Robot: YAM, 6 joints.
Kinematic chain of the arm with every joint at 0, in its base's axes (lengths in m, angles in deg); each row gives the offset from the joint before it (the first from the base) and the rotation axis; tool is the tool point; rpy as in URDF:
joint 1: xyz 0 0 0.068 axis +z
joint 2: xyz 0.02 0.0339 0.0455 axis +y
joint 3: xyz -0.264 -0.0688 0 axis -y
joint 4: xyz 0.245 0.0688 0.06 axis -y
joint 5: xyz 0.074 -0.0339 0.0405 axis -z
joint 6: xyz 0.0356 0 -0.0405 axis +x
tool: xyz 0 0 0 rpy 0 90 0
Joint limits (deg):
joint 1: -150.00..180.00
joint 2: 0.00..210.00
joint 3: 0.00..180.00
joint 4: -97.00..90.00
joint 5: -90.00..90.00
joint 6: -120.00..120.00
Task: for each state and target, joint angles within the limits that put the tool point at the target. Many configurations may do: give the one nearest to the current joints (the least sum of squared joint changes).
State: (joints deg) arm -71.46 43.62 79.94 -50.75 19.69 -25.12
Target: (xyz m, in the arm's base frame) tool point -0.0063 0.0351 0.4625
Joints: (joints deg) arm -85.68 23.48 81.87 -56.45 5.86 -25.12
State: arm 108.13 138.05 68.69 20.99 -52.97 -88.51
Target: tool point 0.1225 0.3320 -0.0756
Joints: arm 65.34 147.47 60.76 18.72 -49.88 -88.51
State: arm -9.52 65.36 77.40 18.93 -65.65 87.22
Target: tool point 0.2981 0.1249 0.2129
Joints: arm 16.97 90.68 48.63 11.53 -65.77 87.22
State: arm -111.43 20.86 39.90 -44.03 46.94 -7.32
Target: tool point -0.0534 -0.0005 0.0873
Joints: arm -145.10 26.01 0.79 -56.04 57.86 -7.32
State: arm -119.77 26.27 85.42 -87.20 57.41 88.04
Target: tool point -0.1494 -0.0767 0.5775
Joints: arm -142.76 73.67 120.00 -51.20 55.56 88.04
